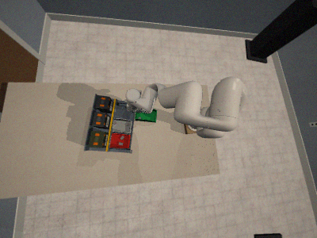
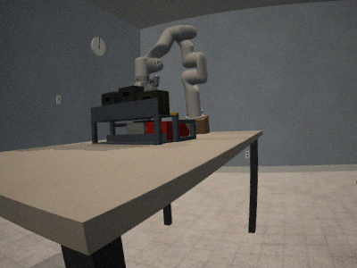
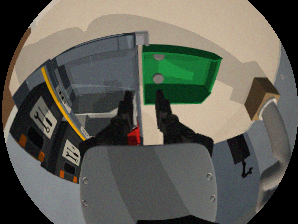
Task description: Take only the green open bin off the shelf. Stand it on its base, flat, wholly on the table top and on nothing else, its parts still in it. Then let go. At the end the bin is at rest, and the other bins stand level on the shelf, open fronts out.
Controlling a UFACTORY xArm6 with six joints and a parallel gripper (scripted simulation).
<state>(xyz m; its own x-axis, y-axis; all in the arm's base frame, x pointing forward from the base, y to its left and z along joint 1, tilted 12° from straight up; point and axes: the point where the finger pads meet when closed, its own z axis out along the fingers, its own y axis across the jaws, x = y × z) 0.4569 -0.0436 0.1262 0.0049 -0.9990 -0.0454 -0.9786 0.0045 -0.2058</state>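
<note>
The green open bin is 10 cm below my hand and 8 cm behind it. Round my hand: yellow strip: 16 cm ahead, 11 cm to the left, 3 cm below; then red bin: 22 cm to the left, 11 cm ahead, 9 cm below; then grey bin: 11 cm to the left, 11 cm ahead, 9 cm below.
</note>
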